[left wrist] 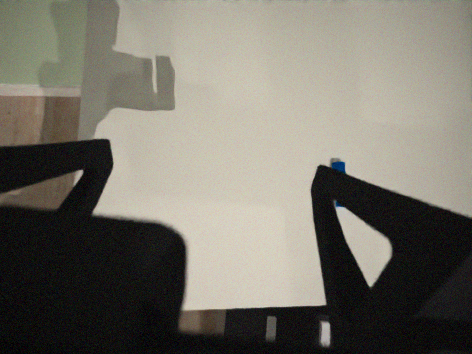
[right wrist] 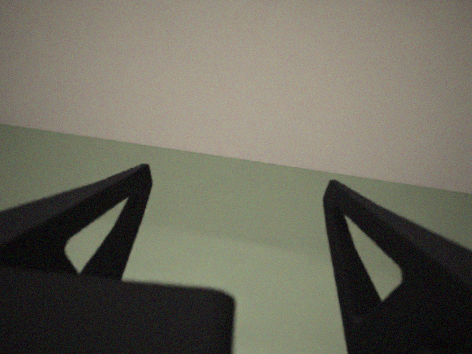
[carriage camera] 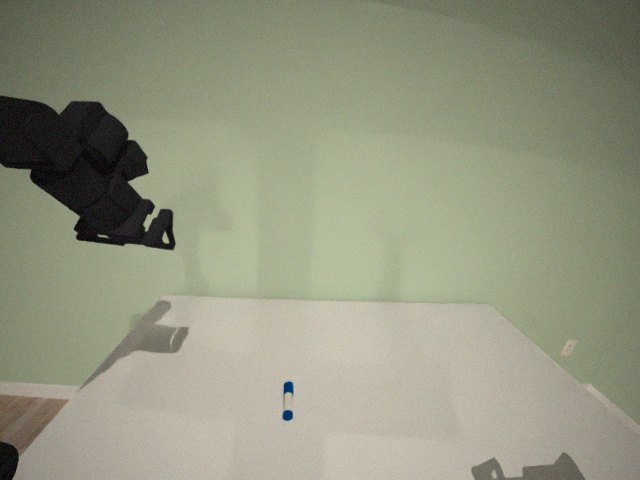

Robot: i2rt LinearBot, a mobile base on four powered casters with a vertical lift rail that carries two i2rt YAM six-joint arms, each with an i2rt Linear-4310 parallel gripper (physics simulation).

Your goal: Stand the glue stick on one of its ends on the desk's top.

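Frame: origin at the left arm's base, x right, y ahead, z up, level; metres.
Where they show: left gripper, fingertip midpoint: (left wrist: 214, 164) (carriage camera: 149, 244); right gripper, fingertip midpoint: (right wrist: 238, 181).
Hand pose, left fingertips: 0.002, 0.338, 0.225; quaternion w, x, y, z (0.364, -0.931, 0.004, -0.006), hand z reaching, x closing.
After its pixels a point has its place, as x, y, z.
The glue stick (carriage camera: 287, 401) {0.262, 0.398, -0.209} (left wrist: 339, 167) {0.254, 0.446, -0.209}, blue at both ends with a white middle, lies on its side on the white desk (carriage camera: 382, 372) {0.540, 0.548, -0.234} (left wrist: 225, 120) {-0.002, 0.531, -0.234}, pointing away from the carriage camera. In the left wrist view one of my left fingers covers most of it, and its blue ends show past the finger. My left gripper (carriage camera: 125, 242) (left wrist: 214, 164) {0.003, 0.338, 0.225} is open and empty, high above the desk, to the left of and above the glue stick in the carriage view. My right gripper (right wrist: 238, 181) {0.637, 0.040, 0.441} is open and empty, facing the wall and ceiling; the glue stick does not show in its view.
A green wall (carriage camera: 351, 217) {0.424, 0.976, 0.149} (right wrist: 280, 215) {0.801, 1.018, 1.084} stands behind the desk, with an outlet (carriage camera: 569, 347) {1.810, 1.124, -0.547} at the right. Wooden floor (carriage camera: 25, 421) {-1.105, 0.652, -0.954} (left wrist: 25, 120) {-0.968, 0.680, -0.954} shows beyond the desk's left side. Arm shadows fall on the desk at the left and the lower right.
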